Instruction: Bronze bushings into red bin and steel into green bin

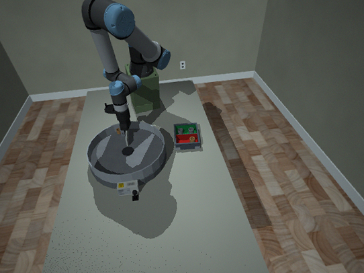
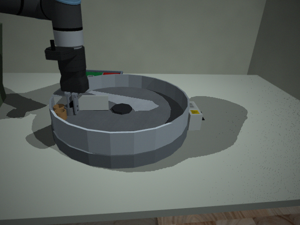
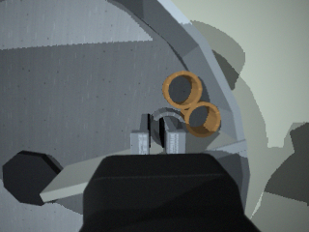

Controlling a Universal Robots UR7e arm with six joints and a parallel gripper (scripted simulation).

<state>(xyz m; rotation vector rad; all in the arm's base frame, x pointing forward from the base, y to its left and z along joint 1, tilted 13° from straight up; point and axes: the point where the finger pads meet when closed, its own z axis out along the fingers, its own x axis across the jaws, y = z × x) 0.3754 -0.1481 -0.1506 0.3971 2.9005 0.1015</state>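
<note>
The bin lies 370 mm to the left of my hand, 50 mm below it and 50 mm ahead of it. Round my hand: turntable: 150 mm ahead, 20 mm to the left, 20 mm below.
</note>
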